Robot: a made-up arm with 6 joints.
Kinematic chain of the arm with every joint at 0, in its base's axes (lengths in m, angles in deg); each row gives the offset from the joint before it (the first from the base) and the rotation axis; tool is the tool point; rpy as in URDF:
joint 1: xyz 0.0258 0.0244 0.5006 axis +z
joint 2: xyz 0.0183 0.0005 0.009 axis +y
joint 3: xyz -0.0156 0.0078 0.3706 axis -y
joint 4: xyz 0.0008 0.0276 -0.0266 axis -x
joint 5: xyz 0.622 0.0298 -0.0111 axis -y
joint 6: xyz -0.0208 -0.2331 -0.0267 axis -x
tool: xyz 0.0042 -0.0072 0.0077 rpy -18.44 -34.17 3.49
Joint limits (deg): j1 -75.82..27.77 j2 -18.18..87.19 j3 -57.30..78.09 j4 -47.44..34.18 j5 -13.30..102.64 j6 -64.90..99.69
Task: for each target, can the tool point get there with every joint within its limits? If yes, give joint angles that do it. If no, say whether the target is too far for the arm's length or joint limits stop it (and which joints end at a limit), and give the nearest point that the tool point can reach.
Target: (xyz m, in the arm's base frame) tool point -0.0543 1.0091 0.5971
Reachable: no: joint limits stop it (at a limit: joint 1, joint 2, joint 3, joint 4, joint 6) | nearest point -0.1146 0.2546 0.3409 | short by 0.799 m
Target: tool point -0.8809 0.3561 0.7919
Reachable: no: joint limits stop it (at a limit: joint 2, joint 3, joint 4, joint 6) | nearest point -0.2280 0.1173 0.3400 | short by 0.829 m
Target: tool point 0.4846 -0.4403 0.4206
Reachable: yes | joints -35.25 22.24 -3.41 -36.80 77.48 -10.51
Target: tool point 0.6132 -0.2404 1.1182
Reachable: yes | joints -12.55 2.15 37.77 -30.04 65.90 -30.92
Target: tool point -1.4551 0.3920 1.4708
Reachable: no: too far | nearest point -0.2662 0.0969 1.4989 | short by 1.225 m
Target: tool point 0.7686 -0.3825 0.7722
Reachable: yes | joints -16.64 31.59 24.86 20.66 54.03 -27.91
